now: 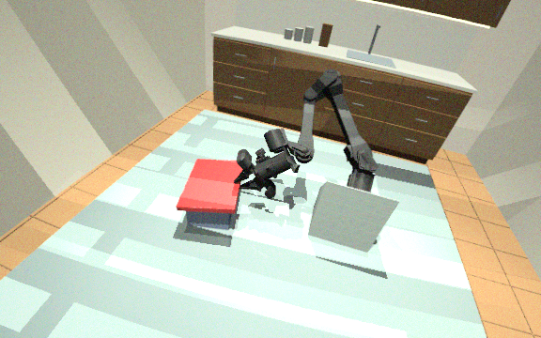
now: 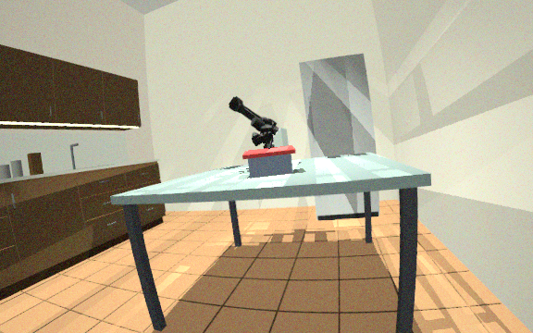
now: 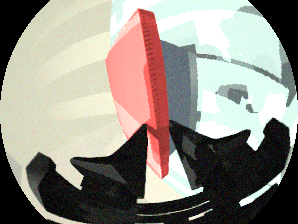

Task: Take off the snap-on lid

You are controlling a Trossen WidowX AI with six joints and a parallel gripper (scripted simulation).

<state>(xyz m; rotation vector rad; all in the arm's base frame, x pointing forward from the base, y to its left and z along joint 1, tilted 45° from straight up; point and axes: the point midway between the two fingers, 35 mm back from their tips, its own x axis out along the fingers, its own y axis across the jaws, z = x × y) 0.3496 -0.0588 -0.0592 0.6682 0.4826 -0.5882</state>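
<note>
Now: gripper tip 80 mm short of the lid and 20 mm to the right of it. From my gripper tip the other things lie so: storage box (70 mm ahead, 20 mm to the left, 60 mm below).
</note>
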